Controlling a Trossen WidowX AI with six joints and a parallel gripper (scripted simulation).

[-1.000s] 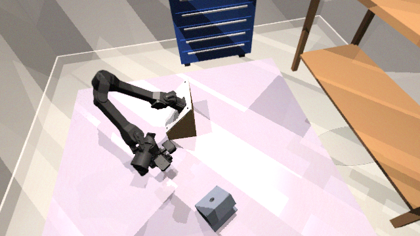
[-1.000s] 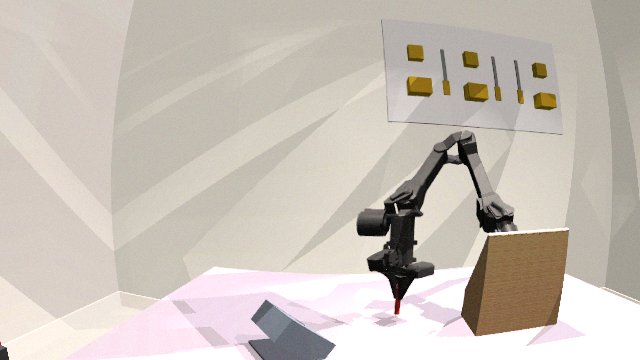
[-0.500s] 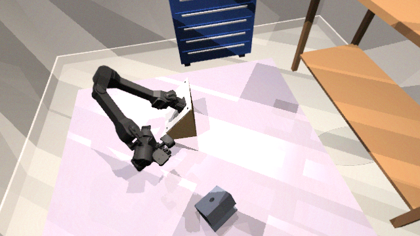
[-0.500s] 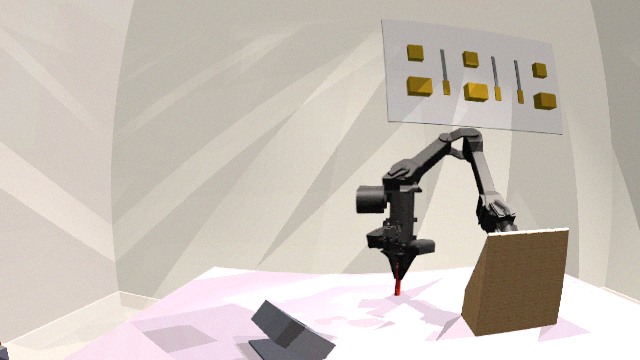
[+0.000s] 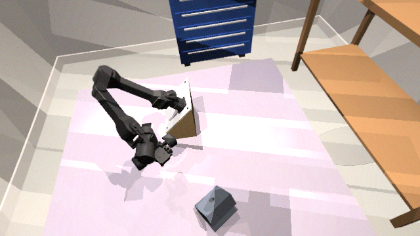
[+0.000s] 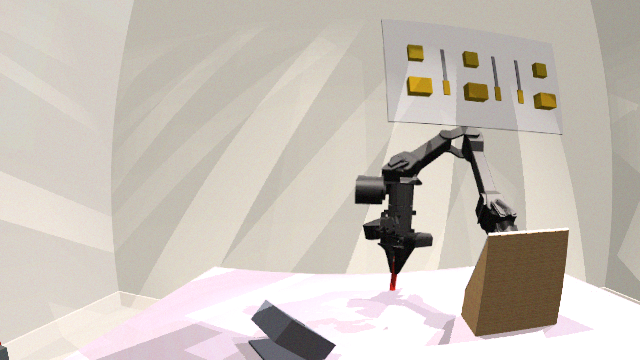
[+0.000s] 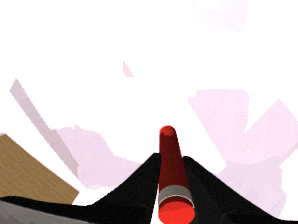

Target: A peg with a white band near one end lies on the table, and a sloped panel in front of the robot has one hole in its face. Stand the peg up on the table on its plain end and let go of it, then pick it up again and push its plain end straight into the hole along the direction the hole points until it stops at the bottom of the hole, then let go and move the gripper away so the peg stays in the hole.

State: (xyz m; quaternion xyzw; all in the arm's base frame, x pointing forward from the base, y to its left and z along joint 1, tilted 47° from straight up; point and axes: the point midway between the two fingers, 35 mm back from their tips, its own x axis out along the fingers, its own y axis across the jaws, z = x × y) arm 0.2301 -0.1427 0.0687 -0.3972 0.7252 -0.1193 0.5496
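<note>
Right now my gripper tip is 22 cm short of the grey sloped panel, 19 cm to the right of it and 8 cm above it. Round my gripper tip: red peg: 2 cm above.
</note>
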